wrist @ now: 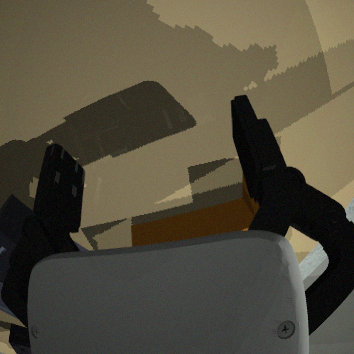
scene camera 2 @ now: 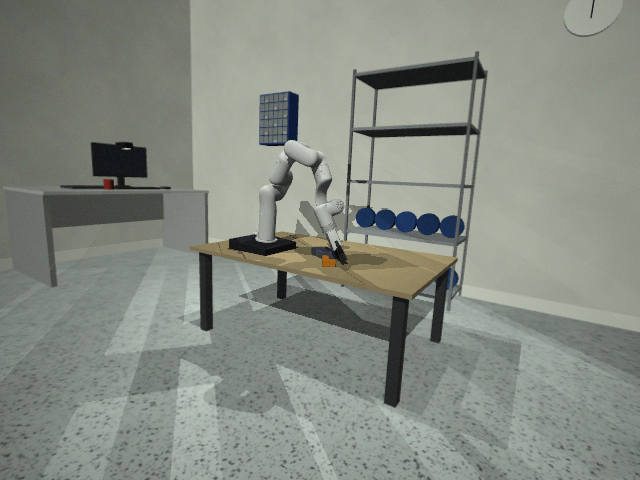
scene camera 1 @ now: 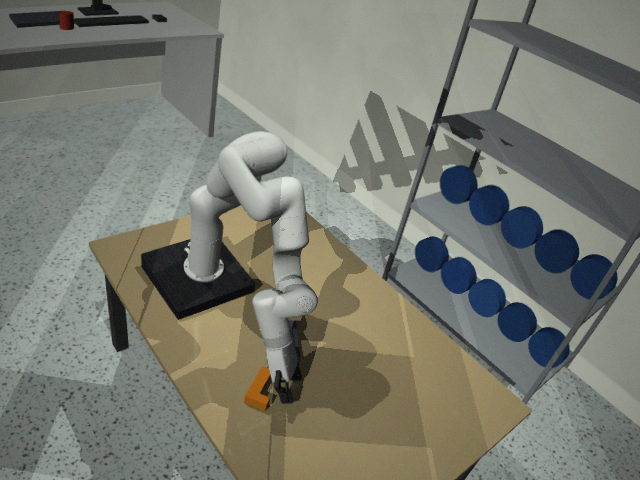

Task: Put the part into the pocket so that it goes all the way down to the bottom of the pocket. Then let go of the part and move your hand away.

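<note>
The orange L-shaped part lies on the table, outside the pocket. My gripper is open wide and empty, beside the part on its right in both scene views. In the wrist view the right finger overlaps one end of the part, and the palm hides much of it. The dark blue-grey pocket block sits behind the gripper, at the wrist view's left edge. In the first scene view the arm mostly hides it. The inside of the pocket is not visible.
The wooden table carries the arm's black base plate. A metal shelf rack with blue discs stands beyond the table. A desk with a red cup stands farther away.
</note>
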